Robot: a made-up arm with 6 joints.
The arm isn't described. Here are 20 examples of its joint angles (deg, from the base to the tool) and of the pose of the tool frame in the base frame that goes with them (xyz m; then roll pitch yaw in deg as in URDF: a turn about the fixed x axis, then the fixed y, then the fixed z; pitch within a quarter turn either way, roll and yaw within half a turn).
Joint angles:
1: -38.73 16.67 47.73 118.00 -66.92 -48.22
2: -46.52 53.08 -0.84 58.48 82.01 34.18
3: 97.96 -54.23 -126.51 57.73 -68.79 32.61
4: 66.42 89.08 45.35 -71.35 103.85 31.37
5: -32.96 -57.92 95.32 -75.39 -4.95 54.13
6: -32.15 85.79 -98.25 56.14 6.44 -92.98
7: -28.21 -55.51 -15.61 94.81 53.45 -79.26
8: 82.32 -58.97 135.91 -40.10 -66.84 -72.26
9: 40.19 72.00 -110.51 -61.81 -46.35 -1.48
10: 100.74 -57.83 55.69 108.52 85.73 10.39
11: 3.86 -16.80 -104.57 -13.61 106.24 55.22
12: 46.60 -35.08 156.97 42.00 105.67 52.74
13: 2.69 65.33 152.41 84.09 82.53 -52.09
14: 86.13 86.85 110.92 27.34 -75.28 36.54
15: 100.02 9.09 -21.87 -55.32 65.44 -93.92
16: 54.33 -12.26 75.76 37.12 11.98 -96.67
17: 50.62 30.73 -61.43 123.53 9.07 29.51
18: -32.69 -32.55 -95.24 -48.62 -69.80 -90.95
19: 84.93 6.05 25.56 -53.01 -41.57 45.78
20: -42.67 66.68 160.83 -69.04 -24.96 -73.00
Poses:
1: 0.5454 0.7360 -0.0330 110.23 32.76 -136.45
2: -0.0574 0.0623 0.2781 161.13 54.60 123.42
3: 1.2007 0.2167 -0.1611 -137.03 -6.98 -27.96
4: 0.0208 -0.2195 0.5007 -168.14 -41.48 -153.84
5: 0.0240 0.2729 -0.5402 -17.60 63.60 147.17
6: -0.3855 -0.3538 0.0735 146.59 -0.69 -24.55
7: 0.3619 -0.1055 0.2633 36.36 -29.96 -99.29
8: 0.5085 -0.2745 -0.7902 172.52 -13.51 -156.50
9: 0.1058 -0.5869 0.7196 20.20 -51.90 -9.91
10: -0.0101 0.0179 0.2048 -154.21 -35.10 -52.79
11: 0.4883 -0.4884 -0.2973 77.64 12.18 -133.71
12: -0.1691 0.0614 -0.3624 -7.78 -42.56 -145.12
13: 0.4414 0.1010 -0.1177 -158.00 49.27 57.18
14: -0.2469 0.8853 0.5920 15.02 -6.88 147.52
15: 0.2169 0.2369 0.5479 4.00 51.65 92.65
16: -0.3050 0.2205 -0.2449 -23.04 -61.54 23.95
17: -0.0223 -0.2296 0.5003 6.27 9.25 -173.13
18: 0.8467 -0.7062 0.2590 -114.59 1.65 -171.30
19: -0.4784 0.5103 -0.0451 -168.41 7.65 117.81
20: 0.2453 -0.9115 0.2739 44.15 -5.74 33.37
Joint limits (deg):
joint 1: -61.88..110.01
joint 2: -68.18..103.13
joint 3: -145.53..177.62
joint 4: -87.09..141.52
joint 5: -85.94..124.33
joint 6: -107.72..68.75
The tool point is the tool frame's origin. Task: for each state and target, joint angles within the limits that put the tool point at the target. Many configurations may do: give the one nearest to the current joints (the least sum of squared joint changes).
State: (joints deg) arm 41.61 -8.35 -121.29 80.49 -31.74 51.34
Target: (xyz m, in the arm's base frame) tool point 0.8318 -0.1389 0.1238
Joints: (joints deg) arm 84.05 -9.69 -138.30 80.26 -0.79 53.64
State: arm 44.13 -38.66 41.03 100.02 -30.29 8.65
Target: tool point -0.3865 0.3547 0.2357
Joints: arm 54.72 -35.68 21.12 105.14 -16.23 7.45
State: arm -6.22 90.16 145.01 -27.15 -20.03 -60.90
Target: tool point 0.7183 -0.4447 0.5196
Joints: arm -13.91 103.13 152.70 -46.03 10.23 -64.41
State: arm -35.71 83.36 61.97 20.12 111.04 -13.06
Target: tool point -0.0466 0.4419 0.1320
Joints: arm -30.96 103.13 52.78 39.25 114.46 -14.33
